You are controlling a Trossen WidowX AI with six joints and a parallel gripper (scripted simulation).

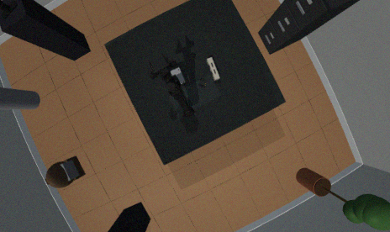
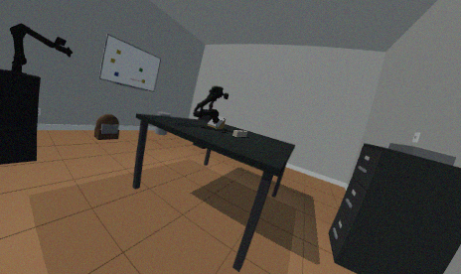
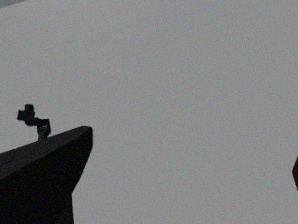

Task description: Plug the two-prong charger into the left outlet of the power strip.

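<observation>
Right now my gripper tip is 40 cm above the black two-prong charger, 25 cm short of it and 22 cm to the left of it.
</observation>
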